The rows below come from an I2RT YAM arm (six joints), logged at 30 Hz.
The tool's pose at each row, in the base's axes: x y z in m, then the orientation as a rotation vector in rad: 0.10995 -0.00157 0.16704 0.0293 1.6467 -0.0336; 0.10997 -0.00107 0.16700 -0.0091 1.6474 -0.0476; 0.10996 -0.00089 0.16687 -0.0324 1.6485 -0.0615; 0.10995 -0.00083 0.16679 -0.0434 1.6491 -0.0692; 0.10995 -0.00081 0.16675 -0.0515 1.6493 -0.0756; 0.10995 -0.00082 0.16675 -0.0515 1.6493 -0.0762; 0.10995 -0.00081 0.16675 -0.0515 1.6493 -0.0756; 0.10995 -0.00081 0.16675 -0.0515 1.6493 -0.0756; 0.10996 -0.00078 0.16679 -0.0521 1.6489 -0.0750; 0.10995 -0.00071 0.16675 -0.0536 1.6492 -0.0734; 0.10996 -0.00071 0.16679 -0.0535 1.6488 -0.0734; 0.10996 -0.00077 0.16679 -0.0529 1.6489 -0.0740; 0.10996 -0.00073 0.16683 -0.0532 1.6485 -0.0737
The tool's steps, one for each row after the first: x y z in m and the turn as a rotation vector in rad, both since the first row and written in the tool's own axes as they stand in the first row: 0.00004 0.00050 0.00000 -0.0141 0.0001 -0.0336; 0.00017 0.00068 0.00000 -0.0191 0.0010 -0.0572; 0.00025 0.00074 -0.00001 -0.0207 0.0016 -0.0691; 0.00029 0.00076 -0.00001 -0.0215 0.0018 -0.0782; 0.00029 0.00075 -0.00001 -0.0211 0.0018 -0.0786; 0.00029 0.00076 -0.00001 -0.0215 0.0018 -0.0782; 0.00029 0.00076 -0.00001 -0.0215 0.0018 -0.0782; 0.00025 0.00079 0.00000 -0.0222 0.0014 -0.0783; 0.00029 0.00086 -0.00001 -0.0242 0.0017 -0.0783; 0.00025 0.00086 -0.00001 -0.0241 0.0013 -0.0782; 0.00025 0.00080 0.00000 -0.0234 0.0014 -0.0782; 0.00021 0.00084 -0.00001 -0.0237 0.0010 -0.0782
